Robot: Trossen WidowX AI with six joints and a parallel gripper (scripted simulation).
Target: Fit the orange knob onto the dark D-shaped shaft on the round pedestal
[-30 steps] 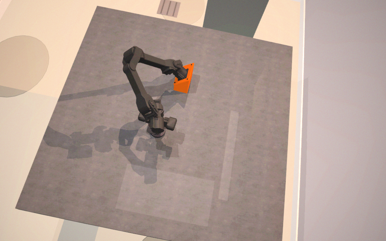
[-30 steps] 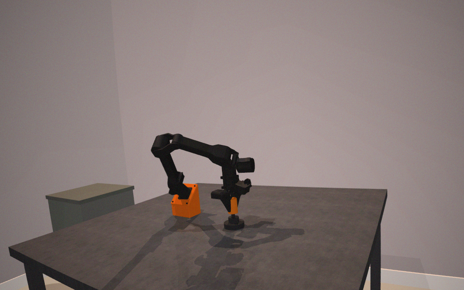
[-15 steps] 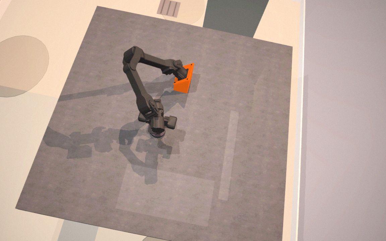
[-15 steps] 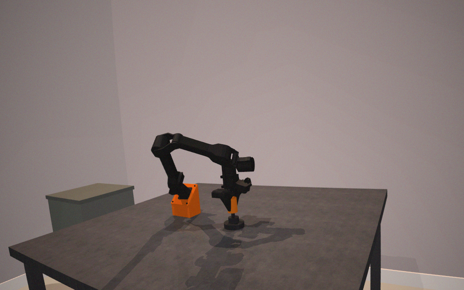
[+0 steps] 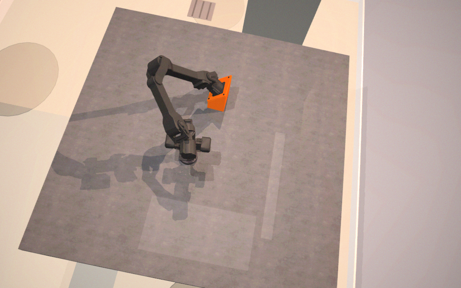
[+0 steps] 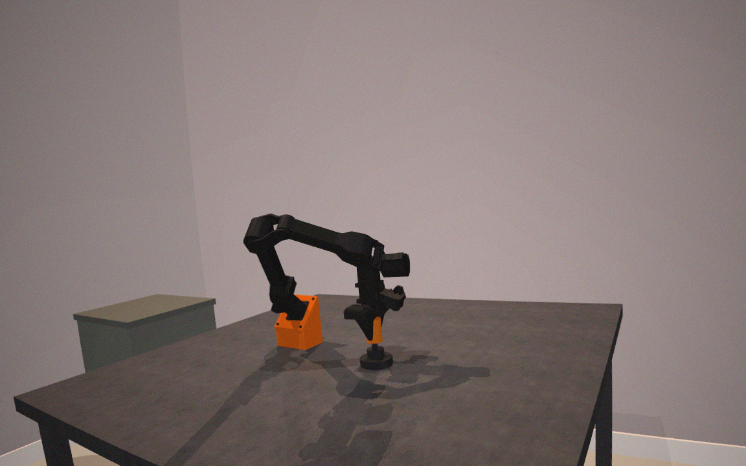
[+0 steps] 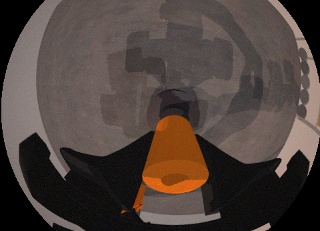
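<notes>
The orange knob is 20 mm above my gripper tip. Also, from my gripper tip: dark round pedestal: 40 mm below.
</notes>
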